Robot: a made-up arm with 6 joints.
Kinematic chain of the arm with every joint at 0, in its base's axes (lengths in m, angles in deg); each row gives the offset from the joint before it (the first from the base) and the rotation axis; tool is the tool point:
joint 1: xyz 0 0 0.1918 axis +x
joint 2: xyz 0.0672 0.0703 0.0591 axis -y
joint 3: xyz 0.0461 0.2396 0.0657 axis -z
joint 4: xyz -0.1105 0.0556 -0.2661 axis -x
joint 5: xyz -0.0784 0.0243 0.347 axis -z
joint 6: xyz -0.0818 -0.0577 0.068 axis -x
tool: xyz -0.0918 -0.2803 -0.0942
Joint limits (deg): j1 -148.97..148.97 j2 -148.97..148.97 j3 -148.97..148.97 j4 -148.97..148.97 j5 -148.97..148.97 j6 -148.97..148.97
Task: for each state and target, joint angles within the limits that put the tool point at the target. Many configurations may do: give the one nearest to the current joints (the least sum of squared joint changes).
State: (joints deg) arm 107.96 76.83 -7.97 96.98 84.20 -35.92
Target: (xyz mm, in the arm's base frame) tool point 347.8 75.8 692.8
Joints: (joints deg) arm 129.43 74.91 -19.91 98.25 78.65 -55.23
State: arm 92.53 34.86 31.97 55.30 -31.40 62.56
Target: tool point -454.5 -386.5 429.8
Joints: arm 118.55 46.87 11.74 18.78 -15.47 70.62
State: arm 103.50 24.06 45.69 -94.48 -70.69 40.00
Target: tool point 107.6 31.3 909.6
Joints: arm 148.97 31.97 81.69 -97.09 -41.62 29.51
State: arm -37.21 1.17 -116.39 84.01 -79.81 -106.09
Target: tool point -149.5 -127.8 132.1
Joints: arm -29.57 7.24 -89.85 100.04 -72.51 -118.43
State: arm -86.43 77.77 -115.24 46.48 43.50 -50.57
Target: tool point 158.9 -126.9 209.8
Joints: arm -68.47 70.26 -92.47 31.70 41.00 -69.20
